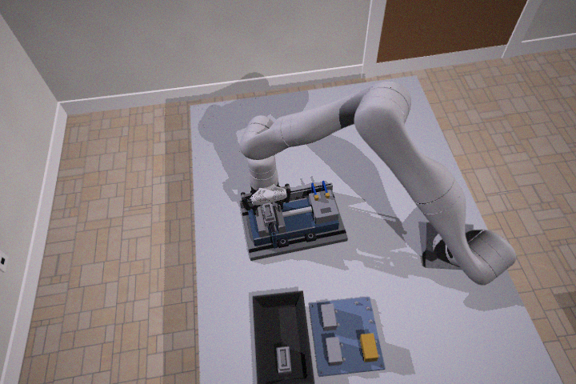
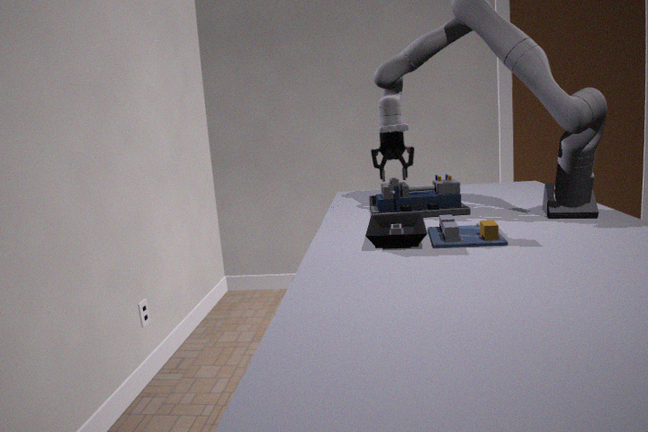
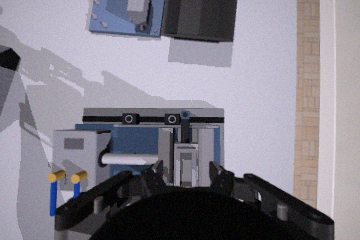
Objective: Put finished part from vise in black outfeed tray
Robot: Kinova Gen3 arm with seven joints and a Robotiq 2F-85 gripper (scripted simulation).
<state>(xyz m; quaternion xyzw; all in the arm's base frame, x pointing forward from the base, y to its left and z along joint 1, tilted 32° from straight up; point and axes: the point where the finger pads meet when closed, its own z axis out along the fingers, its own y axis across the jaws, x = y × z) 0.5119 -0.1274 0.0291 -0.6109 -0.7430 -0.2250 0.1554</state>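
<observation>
The blue vise lies 70 mm behind my hand, 10 mm to the right of it and 80 mm below it. The rest, counted from my hand: yellow block 260 mm behind, 370 mm to the left, 100 mm below; then blue fixture plate 210 mm behind, 330 mm to the left, 120 mm below.
</observation>
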